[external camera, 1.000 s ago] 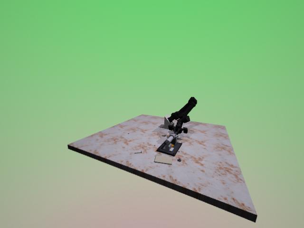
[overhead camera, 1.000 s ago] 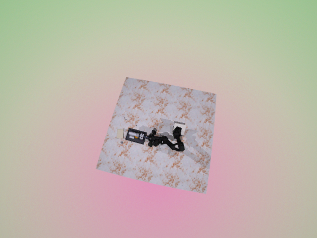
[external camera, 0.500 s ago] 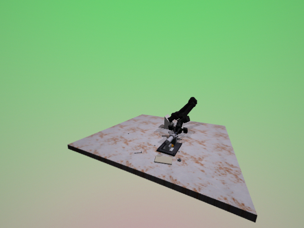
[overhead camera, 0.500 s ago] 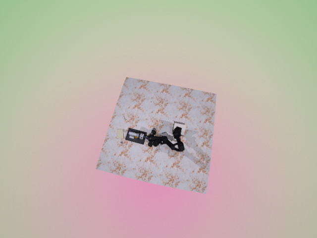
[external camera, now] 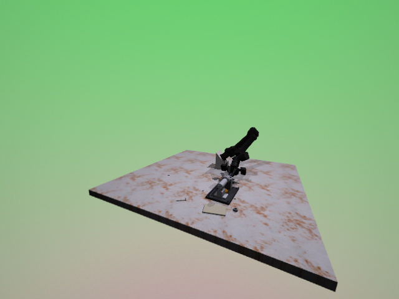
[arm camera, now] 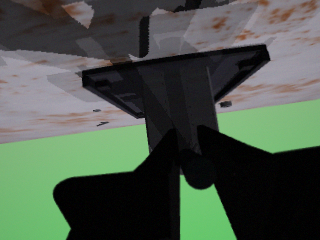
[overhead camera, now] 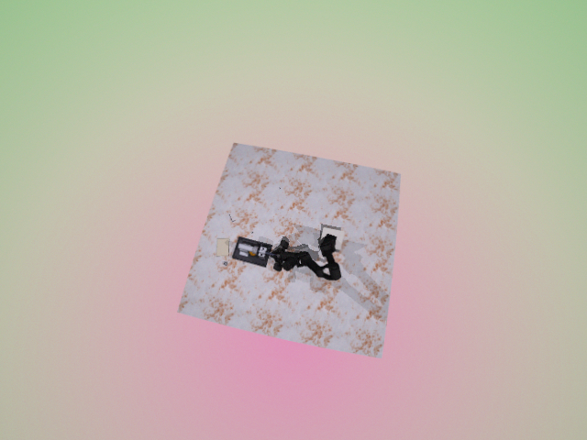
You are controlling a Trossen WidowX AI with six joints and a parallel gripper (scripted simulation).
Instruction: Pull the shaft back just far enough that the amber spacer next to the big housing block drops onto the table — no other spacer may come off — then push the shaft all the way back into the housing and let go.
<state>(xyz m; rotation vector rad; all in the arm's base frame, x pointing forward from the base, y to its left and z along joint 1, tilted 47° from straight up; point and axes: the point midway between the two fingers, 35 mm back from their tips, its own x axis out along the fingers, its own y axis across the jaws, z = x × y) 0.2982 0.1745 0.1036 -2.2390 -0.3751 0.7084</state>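
My gripper tip is 120 mm short of the amber spacer, 10 mm to the right of it and 50 mm above it. From my gripper tip the other things lie so: thin dark pin: 340 mm ahead, 160 mm to the right, 60 mm below; dark ring: 270 mm ahead, 140 mm to the left, 60 mm below; beige card: 320 mm ahead, 40 mm to the left, 60 mm below.
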